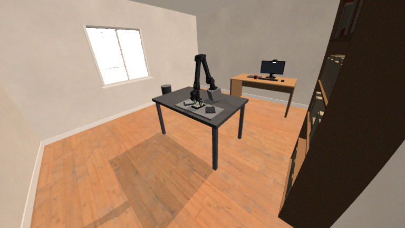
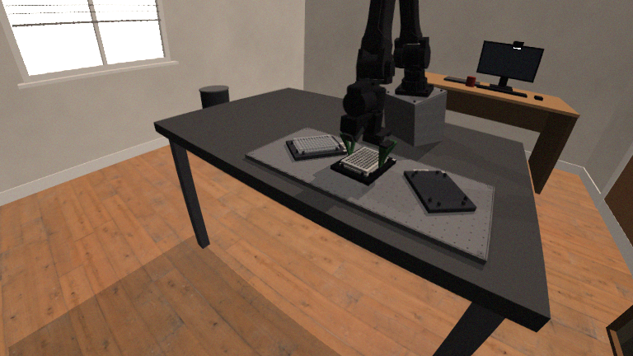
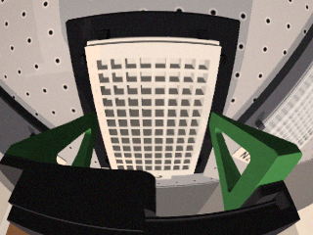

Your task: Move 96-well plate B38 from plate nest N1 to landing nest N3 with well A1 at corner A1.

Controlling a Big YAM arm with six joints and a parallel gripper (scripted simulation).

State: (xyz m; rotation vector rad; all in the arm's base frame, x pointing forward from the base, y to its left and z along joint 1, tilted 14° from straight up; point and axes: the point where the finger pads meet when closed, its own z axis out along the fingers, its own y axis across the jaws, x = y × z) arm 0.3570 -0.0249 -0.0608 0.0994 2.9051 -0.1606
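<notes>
My gripper is now 2 cm above the flat black landing nest. Round my hand: N1 label (8 cm behind, 14 cm to the left, 2 cm below).
</notes>
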